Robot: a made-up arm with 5 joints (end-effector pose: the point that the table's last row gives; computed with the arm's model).
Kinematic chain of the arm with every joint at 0, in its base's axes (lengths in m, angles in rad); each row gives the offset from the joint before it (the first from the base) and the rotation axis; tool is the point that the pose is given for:
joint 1: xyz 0 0 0.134 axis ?
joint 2: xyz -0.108 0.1 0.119 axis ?
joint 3: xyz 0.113 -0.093 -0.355 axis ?
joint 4: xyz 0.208 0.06 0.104 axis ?
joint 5: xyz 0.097 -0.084 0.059 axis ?
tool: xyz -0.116 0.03 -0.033
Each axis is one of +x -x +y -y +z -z.
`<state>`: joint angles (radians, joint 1 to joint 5).
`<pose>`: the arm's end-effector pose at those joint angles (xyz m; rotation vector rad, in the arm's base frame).
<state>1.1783 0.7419 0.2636 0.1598 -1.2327</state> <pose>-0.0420 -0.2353 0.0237 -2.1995 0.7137 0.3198</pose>
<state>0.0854 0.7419 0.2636 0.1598 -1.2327</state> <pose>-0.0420 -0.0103 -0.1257 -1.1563 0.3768 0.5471</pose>
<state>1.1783 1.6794 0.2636 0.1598 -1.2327</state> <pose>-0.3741 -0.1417 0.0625 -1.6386 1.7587 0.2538</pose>
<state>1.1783 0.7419 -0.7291 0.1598 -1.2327</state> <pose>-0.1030 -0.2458 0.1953 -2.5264 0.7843 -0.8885</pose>
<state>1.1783 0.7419 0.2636 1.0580 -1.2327</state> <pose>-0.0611 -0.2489 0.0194 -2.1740 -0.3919 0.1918</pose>
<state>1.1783 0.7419 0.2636 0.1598 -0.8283</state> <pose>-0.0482 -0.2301 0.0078 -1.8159 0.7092 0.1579</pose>
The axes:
joint 1: -x
joint 2: +y
joint 3: +z
joint 4: -y
joint 5: +x

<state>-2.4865 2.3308 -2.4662 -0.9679 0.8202</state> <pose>-0.2094 -0.0575 -0.2075 0.0537 1.7762 -0.5772</pose>
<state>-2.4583 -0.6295 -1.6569 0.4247 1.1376</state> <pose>0.1007 0.0997 0.0111 -1.5397 -0.5048 2.1955</pose>
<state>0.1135 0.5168 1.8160 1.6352 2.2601</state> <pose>-0.1540 0.0941 -0.0508 -2.0344 -0.5792 -1.1413</pose>
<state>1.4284 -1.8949 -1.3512 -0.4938 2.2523</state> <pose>-0.0119 0.2720 0.4065 2.0347 -0.2310 1.4397</pose>
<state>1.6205 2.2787 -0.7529 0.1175 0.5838</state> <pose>-0.4333 0.0602 0.2356 -1.4295 0.6981 -2.2026</pose>
